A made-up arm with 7 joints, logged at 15 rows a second.
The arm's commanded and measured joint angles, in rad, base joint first. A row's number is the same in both.
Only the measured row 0 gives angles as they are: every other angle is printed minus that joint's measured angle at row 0.
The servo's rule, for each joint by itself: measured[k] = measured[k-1] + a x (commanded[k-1-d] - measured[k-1]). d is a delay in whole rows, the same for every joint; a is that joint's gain. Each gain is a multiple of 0.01, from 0.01 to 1. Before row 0 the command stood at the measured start. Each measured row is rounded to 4 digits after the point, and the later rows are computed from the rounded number. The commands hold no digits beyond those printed.
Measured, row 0: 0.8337, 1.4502, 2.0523, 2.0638, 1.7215, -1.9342, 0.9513
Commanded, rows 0 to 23: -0.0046, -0.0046, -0.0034, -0.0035, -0.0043, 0.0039, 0.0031; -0.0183, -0.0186, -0.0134, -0.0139, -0.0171, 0.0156, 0.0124; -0.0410, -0.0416, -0.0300, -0.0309, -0.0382, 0.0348, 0.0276; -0.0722, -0.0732, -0.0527, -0.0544, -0.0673, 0.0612, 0.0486; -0.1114, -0.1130, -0.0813, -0.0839, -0.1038, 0.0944, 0.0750; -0.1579, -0.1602, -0.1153, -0.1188, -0.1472, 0.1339, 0.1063; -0.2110, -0.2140, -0.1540, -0.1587, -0.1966, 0.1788, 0.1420; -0.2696, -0.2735, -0.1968, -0.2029, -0.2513, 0.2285, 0.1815; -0.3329, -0.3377, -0.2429, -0.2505, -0.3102, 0.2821, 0.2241; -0.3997, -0.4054, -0.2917, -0.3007, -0.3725, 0.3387, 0.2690; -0.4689, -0.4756, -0.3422, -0.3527, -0.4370, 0.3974, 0.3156; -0.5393, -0.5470, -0.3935, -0.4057, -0.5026, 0.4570, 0.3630; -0.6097, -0.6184, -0.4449, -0.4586, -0.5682, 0.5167, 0.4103; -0.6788, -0.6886, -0.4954, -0.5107, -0.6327, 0.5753, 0.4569; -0.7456, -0.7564, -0.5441, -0.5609, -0.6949, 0.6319, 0.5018; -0.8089, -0.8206, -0.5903, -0.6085, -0.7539, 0.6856, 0.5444; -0.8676, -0.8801, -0.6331, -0.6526, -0.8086, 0.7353, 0.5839; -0.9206, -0.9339, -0.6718, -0.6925, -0.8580, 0.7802, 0.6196; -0.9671, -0.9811, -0.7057, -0.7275, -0.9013, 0.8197, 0.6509; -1.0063, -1.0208, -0.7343, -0.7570, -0.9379, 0.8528, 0.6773; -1.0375, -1.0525, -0.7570, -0.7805, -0.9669, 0.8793, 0.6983; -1.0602, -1.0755, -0.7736, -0.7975, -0.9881, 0.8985, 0.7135; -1.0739, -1.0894, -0.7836, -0.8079, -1.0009, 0.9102, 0.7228; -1.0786, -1.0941, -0.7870, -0.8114, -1.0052, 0.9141, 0.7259
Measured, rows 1 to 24: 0.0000, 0.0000, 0.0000, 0.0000, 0.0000, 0.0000, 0.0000; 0.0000, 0.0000, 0.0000, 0.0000, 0.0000, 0.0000, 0.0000; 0.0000, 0.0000, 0.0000, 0.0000, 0.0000, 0.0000, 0.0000; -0.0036, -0.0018, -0.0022, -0.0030, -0.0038, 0.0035, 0.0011; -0.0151, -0.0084, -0.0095, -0.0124, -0.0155, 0.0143, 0.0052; -0.0353, -0.0213, -0.0228, -0.0283, -0.0355, 0.0325, 0.0133; -0.0641, -0.0415, -0.0422, -0.0507, -0.0635, 0.0580, 0.0260; -0.1010, -0.0694, -0.0676, -0.0793, -0.0990, 0.0904, 0.0436; -0.1454, -0.1048, -0.0986, -0.1133, -0.1414, 0.1291, 0.0662; -0.1966, -0.1474, -0.1346, -0.1523, -0.1900, 0.1733, 0.0935; -0.2535, -0.1966, -0.1750, -0.1958, -0.2439, 0.2224, 0.1252; -0.3154, -0.2516, -0.2191, -0.2428, -0.3022, 0.2755, 0.1608; -0.3812, -0.3116, -0.2663, -0.2926, -0.3641, 0.3317, 0.1998; -0.4496, -0.3756, -0.3156, -0.3443, -0.4283, 0.3902, 0.2415; -0.5196, -0.4424, -0.3662, -0.3971, -0.4937, 0.4497, 0.2852; -0.5899, -0.5110, -0.4174, -0.4500, -0.5593, 0.5093, 0.3302; -0.6592, -0.5803, -0.4681, -0.5022, -0.6239, 0.5680, 0.3758; -0.7266, -0.6490, -0.5175, -0.5527, -0.6864, 0.6249, 0.4212; -0.7908, -0.7159, -0.5648, -0.6007, -0.7458, 0.6789, 0.4656; -0.8507, -0.7799, -0.6092, -0.6453, -0.8011, 0.7291, 0.5082; -0.9052, -0.8400, -0.6499, -0.6859, -0.8512, 0.7746, 0.5483; -0.9535, -0.8950, -0.6862, -0.7217, -0.8953, 0.8147, 0.5852; -0.9947, -0.9441, -0.7175, -0.7521, -0.9328, 0.8486, 0.6184; -1.0281, -0.9864, -0.7432, -0.7765, -0.9628, 0.8759, 0.6472
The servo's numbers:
d 3
a 0.78 0.39 0.65 0.86 0.88 0.89 0.36

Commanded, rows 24 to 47: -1.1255, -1.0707, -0.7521, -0.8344, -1.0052, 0.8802, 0.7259; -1.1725, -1.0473, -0.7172, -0.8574, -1.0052, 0.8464, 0.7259; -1.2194, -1.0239, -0.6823, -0.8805, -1.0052, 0.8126, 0.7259; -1.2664, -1.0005, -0.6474, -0.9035, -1.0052, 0.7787, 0.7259; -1.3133, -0.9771, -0.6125, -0.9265, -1.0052, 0.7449, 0.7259; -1.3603, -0.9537, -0.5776, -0.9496, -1.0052, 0.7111, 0.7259; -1.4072, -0.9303, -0.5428, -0.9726, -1.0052, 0.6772, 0.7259; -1.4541, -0.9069, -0.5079, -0.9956, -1.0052, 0.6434, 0.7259; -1.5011, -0.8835, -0.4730, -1.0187, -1.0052, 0.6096, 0.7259; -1.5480, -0.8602, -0.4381, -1.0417, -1.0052, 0.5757, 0.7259; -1.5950, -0.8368, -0.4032, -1.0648, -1.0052, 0.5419, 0.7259; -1.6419, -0.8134, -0.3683, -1.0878, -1.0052, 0.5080, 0.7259; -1.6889, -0.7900, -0.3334, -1.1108, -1.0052, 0.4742, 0.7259; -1.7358, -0.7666, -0.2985, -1.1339, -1.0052, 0.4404, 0.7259; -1.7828, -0.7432, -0.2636, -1.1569, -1.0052, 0.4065, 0.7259; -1.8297, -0.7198, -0.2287, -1.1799, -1.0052, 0.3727, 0.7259; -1.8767, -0.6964, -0.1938, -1.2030, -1.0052, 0.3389, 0.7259; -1.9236, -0.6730, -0.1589, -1.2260, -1.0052, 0.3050, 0.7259; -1.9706, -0.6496, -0.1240, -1.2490, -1.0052, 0.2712, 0.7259; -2.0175, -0.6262, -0.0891, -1.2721, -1.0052, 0.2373, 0.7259; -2.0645, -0.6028, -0.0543, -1.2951, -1.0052, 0.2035, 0.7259; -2.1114, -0.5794, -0.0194, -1.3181, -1.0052, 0.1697, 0.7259; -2.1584, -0.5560, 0.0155, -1.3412, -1.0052, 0.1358, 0.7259; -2.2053, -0.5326, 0.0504, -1.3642, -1.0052, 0.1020, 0.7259
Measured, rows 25 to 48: -1.0531, -1.0211, -0.7630, -0.7946, -0.9851, 0.8960, 0.6711; -1.0693, -1.0477, -0.7764, -0.8060, -0.9990, 0.9086, 0.6897; -1.0766, -1.0658, -0.7833, -0.8106, -1.0045, 0.9135, 0.7027; -1.1147, -1.0677, -0.7630, -0.8311, -1.0051, 0.8839, 0.7111; -1.1598, -1.0597, -0.7332, -0.8537, -1.0052, 0.8505, 0.7164; -1.2063, -1.0457, -0.7001, -0.8767, -1.0052, 0.8168, 0.7198; -1.2532, -1.0281, -0.6658, -0.8997, -1.0052, 0.7829, 0.7220; -1.3001, -1.0082, -0.6312, -0.9227, -1.0052, 0.7491, 0.7234; -1.3471, -0.9869, -0.5964, -0.9458, -1.0052, 0.7153, 0.7243; -1.3940, -0.9648, -0.5616, -0.9688, -1.0052, 0.6814, 0.7249; -1.4409, -0.9422, -0.5267, -0.9918, -1.0052, 0.6476, 0.7253; -1.4879, -0.9193, -0.4918, -1.0149, -1.0052, 0.6138, 0.7255; -1.5348, -0.8963, -0.4569, -1.0379, -1.0052, 0.5799, 0.7256; -1.5818, -0.8731, -0.4220, -1.0610, -1.0052, 0.5461, 0.7257; -1.6287, -0.8498, -0.3871, -1.0840, -1.0052, 0.5122, 0.7258; -1.6757, -0.8265, -0.3522, -1.1070, -1.0052, 0.4784, 0.7258; -1.7226, -0.8031, -0.3173, -1.1301, -1.0052, 0.4446, 0.7258; -1.7696, -0.7797, -0.2824, -1.1531, -1.0052, 0.4107, 0.7258; -1.8165, -0.7563, -0.2475, -1.1761, -1.0052, 0.3769, 0.7258; -1.8635, -0.7329, -0.2126, -1.1992, -1.0052, 0.3431, 0.7258; -1.9104, -0.7095, -0.1777, -1.2222, -1.0052, 0.3092, 0.7258; -1.9574, -0.6861, -0.1428, -1.2452, -1.0052, 0.2754, 0.7258; -2.0043, -0.6627, -0.1079, -1.2683, -1.0052, 0.2415, 0.7258; -2.0513, -0.6393, -0.0731, -1.2913, -1.0052, 0.2077, 0.7258
